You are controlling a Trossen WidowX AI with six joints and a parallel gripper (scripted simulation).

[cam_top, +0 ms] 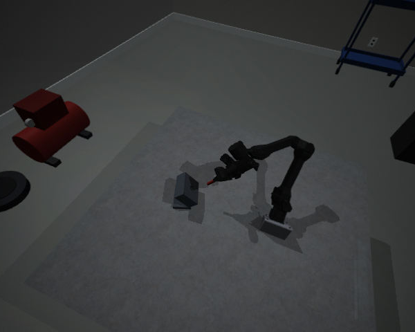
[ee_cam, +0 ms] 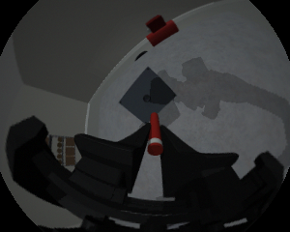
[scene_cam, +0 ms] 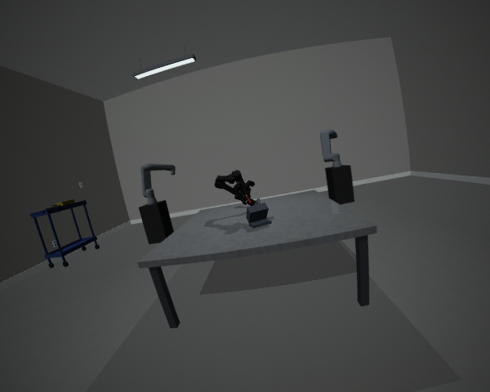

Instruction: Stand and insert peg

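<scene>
Now: gripper tip 12 cm short of the dark sloped panel, 5 cm to the right of it and 8 cm above it. The rest, counted from my gripper tip: red peg (1 cm behind, 1 cm above).
</scene>
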